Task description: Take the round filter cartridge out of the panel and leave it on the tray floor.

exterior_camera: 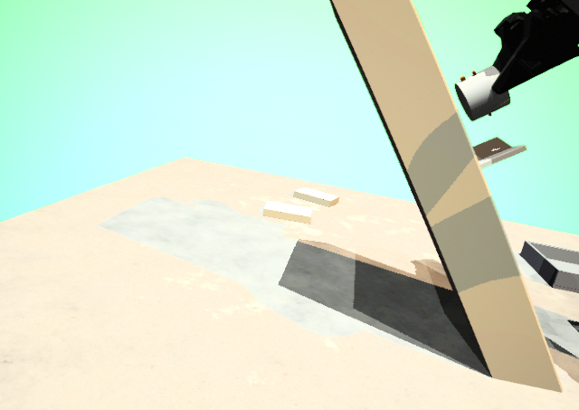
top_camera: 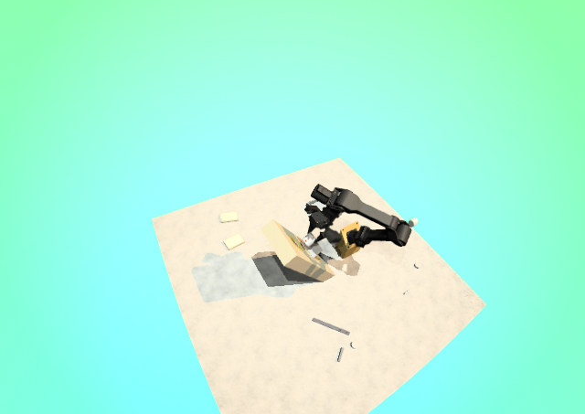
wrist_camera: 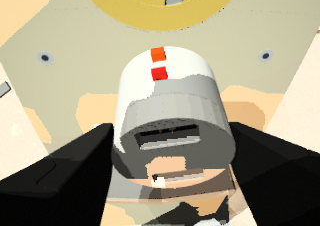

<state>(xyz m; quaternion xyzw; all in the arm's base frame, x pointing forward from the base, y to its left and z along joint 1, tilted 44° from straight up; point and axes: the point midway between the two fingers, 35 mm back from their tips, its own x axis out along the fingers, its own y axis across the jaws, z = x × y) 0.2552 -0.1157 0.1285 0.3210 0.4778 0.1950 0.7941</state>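
Now: gripper tip 310 mm past the grey tray, 290 mm to the left of it and 260 mm above it. Round my gripper tip: round filter cartridge (right at my gripper tip).
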